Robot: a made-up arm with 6 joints. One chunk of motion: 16 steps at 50 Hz.
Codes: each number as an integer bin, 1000 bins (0 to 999) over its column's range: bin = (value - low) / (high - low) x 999, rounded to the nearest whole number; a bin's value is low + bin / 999 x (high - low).
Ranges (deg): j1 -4..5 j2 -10..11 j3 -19..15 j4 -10..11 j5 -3..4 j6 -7..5
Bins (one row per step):
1: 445 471 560 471 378 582
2: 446 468 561 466 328 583
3: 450 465 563 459 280 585
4: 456 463 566 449 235 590
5: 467 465 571 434 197 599
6: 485 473 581 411 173 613
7: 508 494 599 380 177 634
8: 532 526 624 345 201 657
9: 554 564 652 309 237 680
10: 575 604 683 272 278 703
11: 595 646 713 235 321 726
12: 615 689 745 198 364 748
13: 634 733 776 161 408 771
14: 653 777 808 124 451 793
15: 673 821 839 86 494 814
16: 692 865 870 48 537 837
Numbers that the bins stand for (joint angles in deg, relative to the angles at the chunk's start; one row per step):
1: 0.01 -0.10 0.06 -0.10 -0.35 -0.01
2: 0.02 -0.16 0.09 -0.20 -0.70 0.00
3: 0.05 -0.23 0.16 -0.35 -1.04 0.03
4: 0.11 -0.27 0.26 -0.56 -1.35 0.09
5: 0.21 -0.23 0.43 -0.88 -1.62 0.20
6: 0.37 -0.06 0.77 -1.36 -1.79 0.36
7: 0.58 0.38 1.39 -2.01 -1.76 0.62
8: 0.79 1.06 2.24 -2.75 -1.59 0.89
9: 0.99 1.86 3.19 -3.50 -1.34 1.17
10: 1.18 2.70 4.25 -4.28 -1.05 1.44
11: 1.36 3.58 5.27 -5.06 -0.75 1.72
12: 1.54 4.48 6.36 -5.84 -0.45 1.98
13: 1.71 5.41 7.41 -6.62 -0.14 2.26
14: 1.88 6.33 8.50 -7.39 0.16 2.53
15: 2.06 7.26 9.55 -8.19 0.46 2.78
16: 2.23 8.18 10.61 -8.99 0.76 3.05

